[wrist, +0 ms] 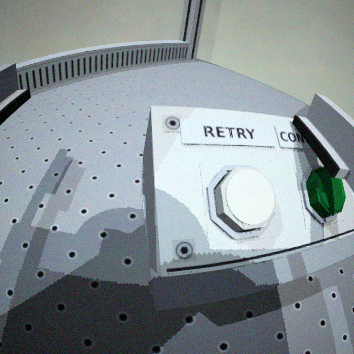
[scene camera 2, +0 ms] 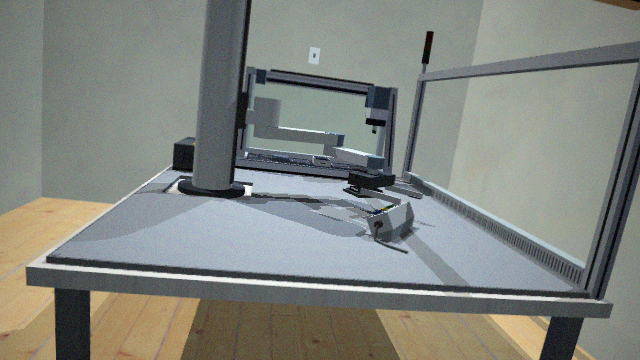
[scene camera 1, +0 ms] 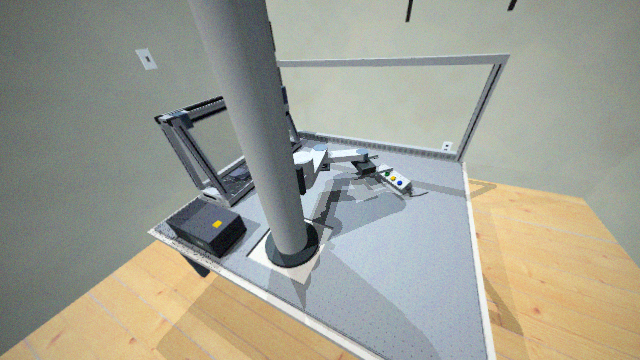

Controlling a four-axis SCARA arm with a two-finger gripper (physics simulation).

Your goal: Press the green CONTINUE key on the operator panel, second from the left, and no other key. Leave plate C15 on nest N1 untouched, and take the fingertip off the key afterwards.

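Pixels of known places: gripper, fingertip midpoint: (wrist: 162, 80) (scene camera 2: 411, 198) (scene camera 1: 384, 161); arm's base, origin of the base link: (scene camera 2: 211, 190) (scene camera 1: 292, 242).
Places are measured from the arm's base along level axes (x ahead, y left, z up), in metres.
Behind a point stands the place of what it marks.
The operator panel (scene camera 1: 407, 186) @[z 0.068, x 0.531, y -0.432 m] (scene camera 2: 392, 225) @[z 0.060, x 0.565, y -0.450 m] (wrist: 185, 165) @[z 0.082, x 0.650, y -0.260 m] is a sloped white box. Its green CONTINUE key (scene camera 1: 387, 174) @[z 0.079, x 0.589, y -0.312 m] (wrist: 322, 195) @[z 0.081, x 0.597, y -0.299 m] stands right of the white RETRY key (wrist: 250, 198) @[z 0.082, x 0.623, y -0.266 m] in the wrist view. My gripper (scene camera 1: 381, 164) @[z 0.106, x 0.682, y -0.274 m] (scene camera 2: 410, 199) @[z 0.106, x 0.682, y -0.274 m] (wrist: 162, 80) @[z 0.106, x 0.682, y -0.274 m] is open and empty. In the wrist view its right finger covers part of the CONTINUE label, and its tip overlaps the green key's upper edge; whether it touches or presses is unclear. The left finger is away over the table. A dark flat item (scene camera 2: 356, 191) @[z 0.029, x 0.590, y 0.116 m] lies below the gripper body; no N1 or C15 marking is readable.
The yellow key (scene camera 1: 393, 178) @[z 0.080, x 0.561, y -0.351 m] and blue key (scene camera 1: 399, 183) @[z 0.078, x 0.529, y -0.389 m] stand beyond the green one. A cable (scene camera 2: 395, 246) @[z 0.011, x 0.571, y -0.487 m] leaves the panel's end. The arm's column (scene camera 1: 260, 125) @[z 0.605, x -0.055, y -0.051 m] (scene camera 2: 217, 100) @[z 0.340, x 0.002, y -0.075 m], a black box (scene camera 1: 205, 225) @[z 0.128, x -0.147, y 0.345 m] and a gantry frame (scene camera 2: 320, 84) @[z 0.477, x 0.439, y 0.624 m] stand on the table (scene camera 1: 420, 250) @[z 0.013, x 0.183, y -0.536 m].
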